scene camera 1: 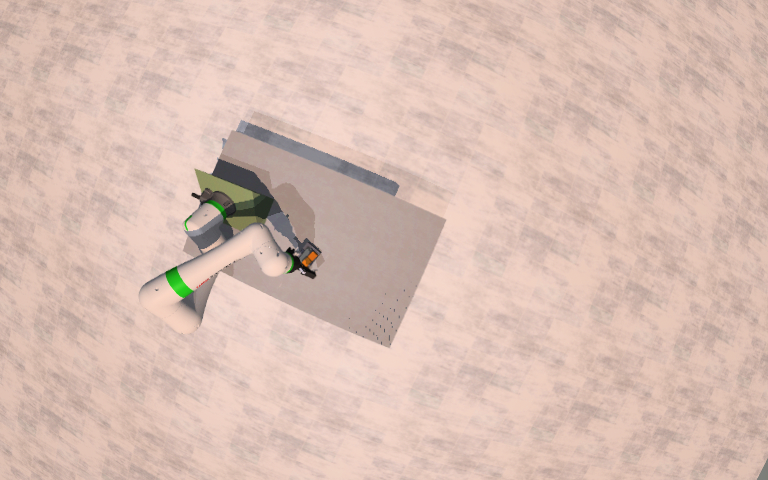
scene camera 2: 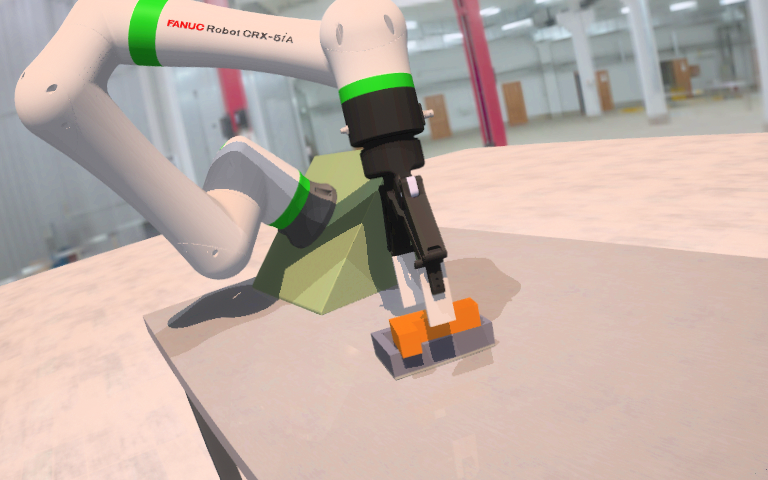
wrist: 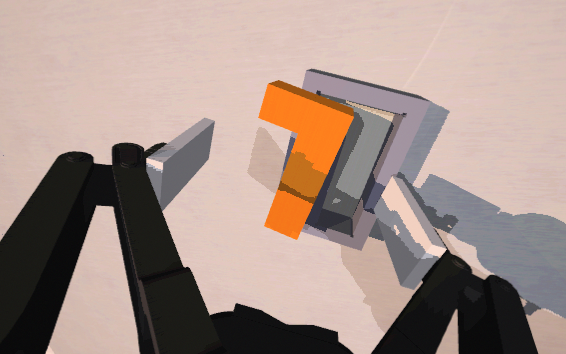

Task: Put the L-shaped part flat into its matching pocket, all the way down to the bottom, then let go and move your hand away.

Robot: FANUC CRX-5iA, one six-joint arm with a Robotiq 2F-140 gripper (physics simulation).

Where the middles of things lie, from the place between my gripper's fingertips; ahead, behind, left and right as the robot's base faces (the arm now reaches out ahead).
I see the orange L-shaped part [scene camera 2: 409,331] 2 cm below my hand. The rest, counted from my hand: grey pocket block [scene camera 2: 443,350]: 5 cm below, 3 cm behind, 2 cm to the left.
